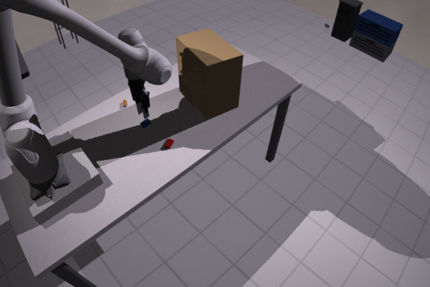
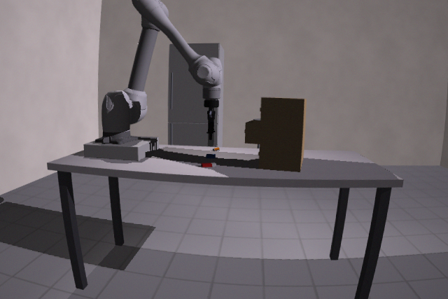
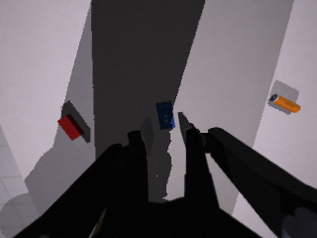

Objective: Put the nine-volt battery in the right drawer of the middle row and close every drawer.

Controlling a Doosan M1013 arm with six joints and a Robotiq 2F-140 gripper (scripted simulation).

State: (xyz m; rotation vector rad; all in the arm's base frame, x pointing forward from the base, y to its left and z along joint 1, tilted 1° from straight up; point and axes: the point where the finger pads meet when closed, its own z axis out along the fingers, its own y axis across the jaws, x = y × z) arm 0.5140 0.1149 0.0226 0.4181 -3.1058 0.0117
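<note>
My gripper is now 1 cm past the blue nine-volt battery and 9 cm above it. From my hand the other things lie so: red block (6 cm ahead, 17 cm to the right, 9 cm below); then small orange thing (4 cm behind, 20 cm to the left, 9 cm below).
</note>
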